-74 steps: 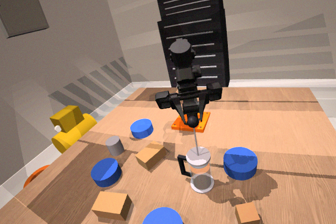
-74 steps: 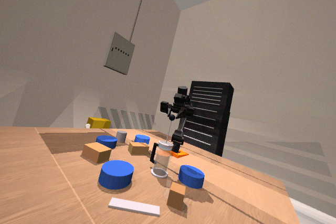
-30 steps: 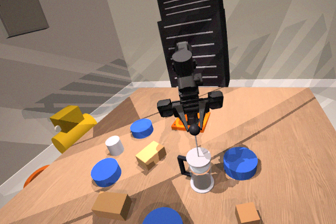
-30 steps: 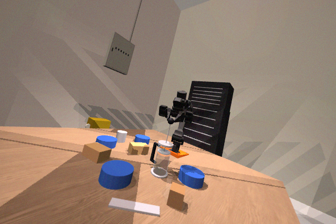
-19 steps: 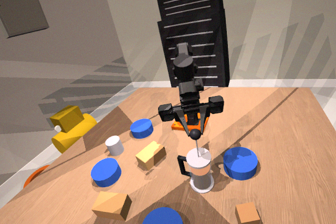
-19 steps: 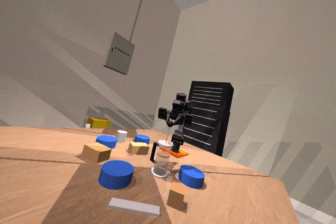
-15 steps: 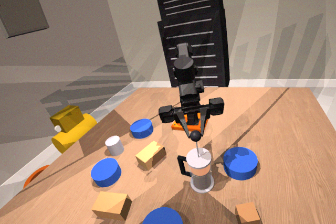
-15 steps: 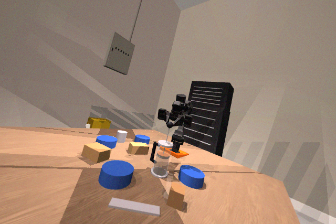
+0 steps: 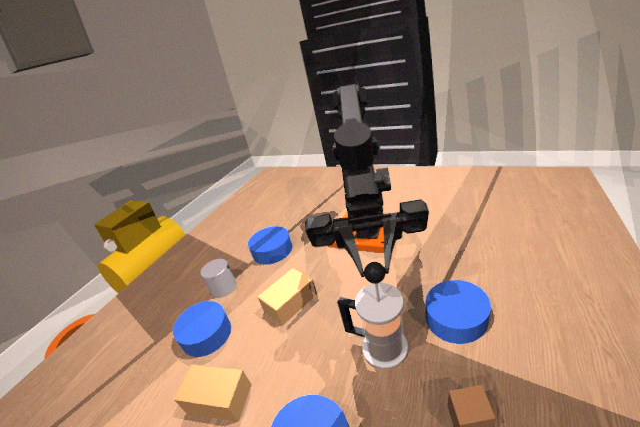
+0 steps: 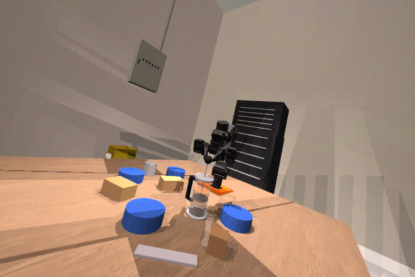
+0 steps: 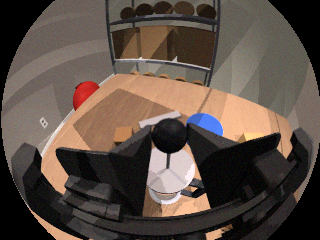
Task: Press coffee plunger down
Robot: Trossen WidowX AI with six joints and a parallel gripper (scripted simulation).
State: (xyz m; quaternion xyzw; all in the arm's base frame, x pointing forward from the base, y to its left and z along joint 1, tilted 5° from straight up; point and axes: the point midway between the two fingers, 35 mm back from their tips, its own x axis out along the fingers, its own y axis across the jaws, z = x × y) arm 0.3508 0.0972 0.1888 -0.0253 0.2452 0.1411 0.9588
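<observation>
My gripper tip is 2 cm past the glass coffee press, 2 cm to the left of it and 11 cm above it. The rest, counted from my gripper tip: white flat bar: 20 cm ahead, 6 cm to the left, 22 cm below.
</observation>
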